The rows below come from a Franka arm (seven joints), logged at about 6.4 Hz.
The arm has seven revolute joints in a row. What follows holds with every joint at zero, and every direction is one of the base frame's.
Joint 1 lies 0.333 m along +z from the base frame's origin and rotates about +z.
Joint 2 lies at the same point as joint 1 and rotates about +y.
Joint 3 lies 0.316 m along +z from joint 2 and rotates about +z.
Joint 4 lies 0.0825 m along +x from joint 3 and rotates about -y.
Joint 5 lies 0.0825 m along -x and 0.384 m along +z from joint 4 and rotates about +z.
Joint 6 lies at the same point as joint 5 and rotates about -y.
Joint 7 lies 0.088 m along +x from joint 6 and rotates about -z.
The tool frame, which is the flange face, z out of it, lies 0.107 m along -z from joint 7; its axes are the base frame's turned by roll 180, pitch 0 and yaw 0 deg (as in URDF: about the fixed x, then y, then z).
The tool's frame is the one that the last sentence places.
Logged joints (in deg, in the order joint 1, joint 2, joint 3, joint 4, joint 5, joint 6, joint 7), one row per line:
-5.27 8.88 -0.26 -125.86 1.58 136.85 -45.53
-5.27 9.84 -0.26 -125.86 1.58 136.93 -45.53
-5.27 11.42 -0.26 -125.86 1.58 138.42 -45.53
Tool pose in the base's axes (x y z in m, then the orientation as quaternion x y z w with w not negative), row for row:
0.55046 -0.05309 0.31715 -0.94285 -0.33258 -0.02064 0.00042
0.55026 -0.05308 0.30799 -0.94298 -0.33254 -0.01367 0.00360
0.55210 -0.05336 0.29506 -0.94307 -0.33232 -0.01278 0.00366
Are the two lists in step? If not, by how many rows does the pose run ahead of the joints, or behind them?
They are in step.
